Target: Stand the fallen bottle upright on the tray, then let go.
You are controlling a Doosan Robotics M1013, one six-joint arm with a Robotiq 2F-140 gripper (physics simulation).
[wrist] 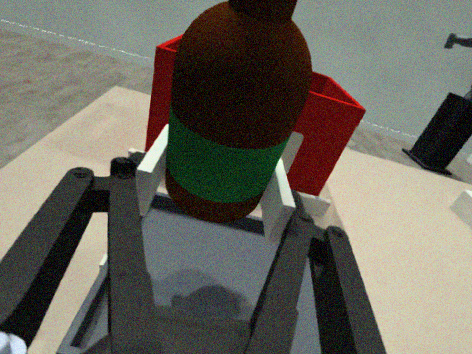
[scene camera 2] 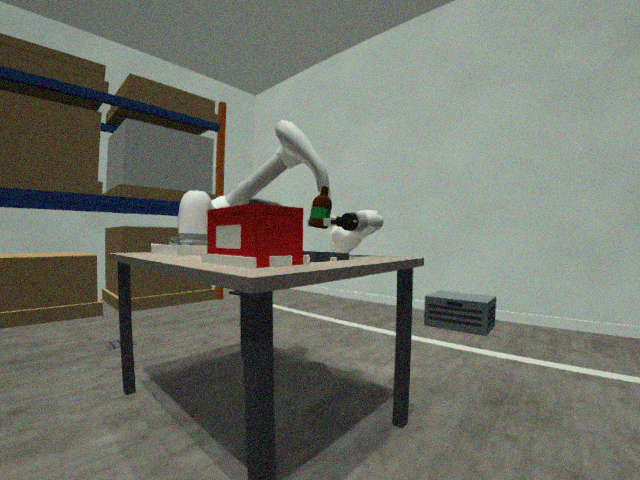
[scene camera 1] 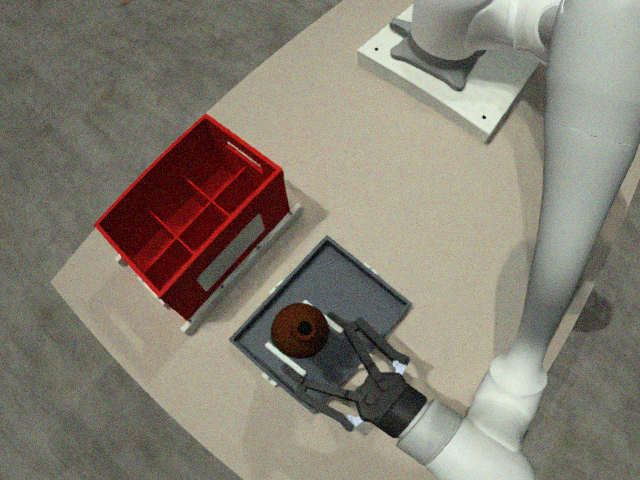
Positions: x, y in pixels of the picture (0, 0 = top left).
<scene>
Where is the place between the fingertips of my gripper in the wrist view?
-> At 219, 156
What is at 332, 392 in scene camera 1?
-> My gripper.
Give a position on a brown bottle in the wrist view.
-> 240, 82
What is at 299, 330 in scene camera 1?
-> A brown bottle.
</scene>
